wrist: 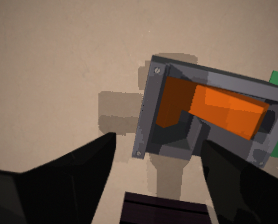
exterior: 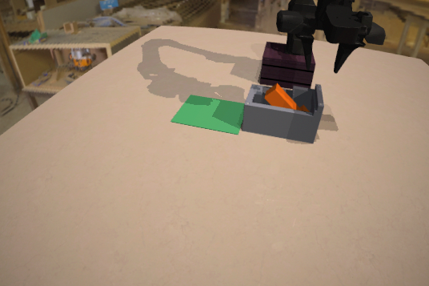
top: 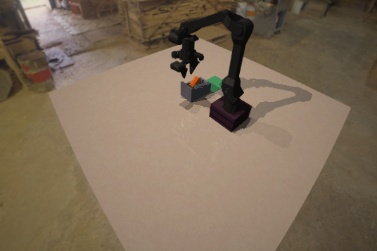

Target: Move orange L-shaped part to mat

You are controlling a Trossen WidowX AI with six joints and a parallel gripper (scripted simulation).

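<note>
The orange L-shaped part is 10 mm behind my gripper tip, 40 mm to the right of it and 100 mm below it. From my gripper tip the other things lie so: green mat: 20 mm behind, 220 mm to the right, 160 mm below.
</note>
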